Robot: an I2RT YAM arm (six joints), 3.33 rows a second.
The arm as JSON. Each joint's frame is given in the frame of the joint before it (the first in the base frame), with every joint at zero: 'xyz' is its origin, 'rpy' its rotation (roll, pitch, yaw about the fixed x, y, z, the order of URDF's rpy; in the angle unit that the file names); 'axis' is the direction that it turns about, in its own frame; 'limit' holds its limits. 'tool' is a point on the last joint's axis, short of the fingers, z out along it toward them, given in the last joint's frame.
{
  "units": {
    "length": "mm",
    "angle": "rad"
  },
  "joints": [
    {
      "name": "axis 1",
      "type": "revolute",
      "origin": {
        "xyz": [
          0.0,
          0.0,
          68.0
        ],
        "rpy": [
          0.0,
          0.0,
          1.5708
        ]
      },
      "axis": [
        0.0,
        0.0,
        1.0
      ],
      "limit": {
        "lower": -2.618,
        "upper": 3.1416
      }
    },
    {
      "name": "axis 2",
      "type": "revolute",
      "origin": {
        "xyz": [
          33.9,
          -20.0,
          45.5
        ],
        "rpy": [
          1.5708,
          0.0,
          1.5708
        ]
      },
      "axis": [
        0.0,
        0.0,
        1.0
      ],
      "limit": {
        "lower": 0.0,
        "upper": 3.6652
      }
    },
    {
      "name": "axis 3",
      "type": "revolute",
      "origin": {
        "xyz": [
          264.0,
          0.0,
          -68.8
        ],
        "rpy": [
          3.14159,
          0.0,
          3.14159
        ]
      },
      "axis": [
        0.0,
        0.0,
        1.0
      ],
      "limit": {
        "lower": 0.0,
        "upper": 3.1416
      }
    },
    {
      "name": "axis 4",
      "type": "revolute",
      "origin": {
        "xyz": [
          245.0,
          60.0,
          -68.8
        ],
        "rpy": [
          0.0,
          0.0,
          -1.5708
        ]
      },
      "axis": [
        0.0,
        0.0,
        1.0
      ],
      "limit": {
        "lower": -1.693,
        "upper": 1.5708
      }
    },
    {
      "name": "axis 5",
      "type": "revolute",
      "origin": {
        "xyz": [
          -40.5,
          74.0,
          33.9
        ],
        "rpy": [
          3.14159,
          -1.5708,
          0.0
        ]
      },
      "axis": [
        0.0,
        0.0,
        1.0
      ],
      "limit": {
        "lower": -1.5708,
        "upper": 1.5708
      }
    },
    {
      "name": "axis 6",
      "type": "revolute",
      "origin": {
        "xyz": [
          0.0,
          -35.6,
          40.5
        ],
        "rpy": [
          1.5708,
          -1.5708,
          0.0
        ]
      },
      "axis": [
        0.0,
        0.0,
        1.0
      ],
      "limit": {
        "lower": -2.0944,
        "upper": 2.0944
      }
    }
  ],
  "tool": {
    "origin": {
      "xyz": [
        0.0,
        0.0,
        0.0
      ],
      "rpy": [
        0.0,
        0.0,
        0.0
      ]
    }
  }
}
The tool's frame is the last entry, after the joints.
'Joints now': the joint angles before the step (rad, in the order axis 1, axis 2, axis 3, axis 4, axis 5, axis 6). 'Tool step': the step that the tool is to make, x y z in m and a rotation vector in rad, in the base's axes. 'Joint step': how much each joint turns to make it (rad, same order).
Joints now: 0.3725 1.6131 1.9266 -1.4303 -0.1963 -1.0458
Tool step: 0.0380 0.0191 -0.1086 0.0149 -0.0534 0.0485
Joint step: 0.0105 0.0042 -0.4636 0.5155 -0.0123 -0.0372
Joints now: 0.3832 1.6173 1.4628 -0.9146 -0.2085 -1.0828
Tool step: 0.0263 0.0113 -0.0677 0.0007 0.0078 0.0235
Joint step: 0.0004 0.1233 -0.1301 0.2424 -0.0141 -0.0190
